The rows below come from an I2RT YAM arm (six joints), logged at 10 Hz.
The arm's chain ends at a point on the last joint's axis. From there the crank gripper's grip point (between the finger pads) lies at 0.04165 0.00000 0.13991 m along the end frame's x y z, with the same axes.
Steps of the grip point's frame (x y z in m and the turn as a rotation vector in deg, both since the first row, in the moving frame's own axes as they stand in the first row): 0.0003 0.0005 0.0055 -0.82 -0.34 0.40; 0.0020 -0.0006 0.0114 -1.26 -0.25 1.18; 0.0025 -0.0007 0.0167 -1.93 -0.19 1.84; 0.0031 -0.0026 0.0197 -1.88 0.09 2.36; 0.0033 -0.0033 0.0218 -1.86 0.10 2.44; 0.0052 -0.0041 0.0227 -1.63 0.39 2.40; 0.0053 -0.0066 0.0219 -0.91 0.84 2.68; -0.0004 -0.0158 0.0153 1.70 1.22 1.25
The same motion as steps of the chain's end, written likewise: 0.0011 -0.0018 0.0053 -0.82 -0.34 0.40; 0.0027 -0.0045 0.0113 -1.26 -0.25 1.18; 0.0031 -0.0067 0.0167 -1.93 -0.19 1.84; 0.0030 -0.0089 0.0199 -1.88 0.09 2.36; 0.0032 -0.0096 0.0220 -1.86 0.10 2.44; 0.0044 -0.0098 0.0231 -1.63 0.39 2.40; 0.0034 -0.0108 0.0226 -0.91 0.84 2.68; -0.0034 -0.0126 0.0163 1.70 1.22 1.25
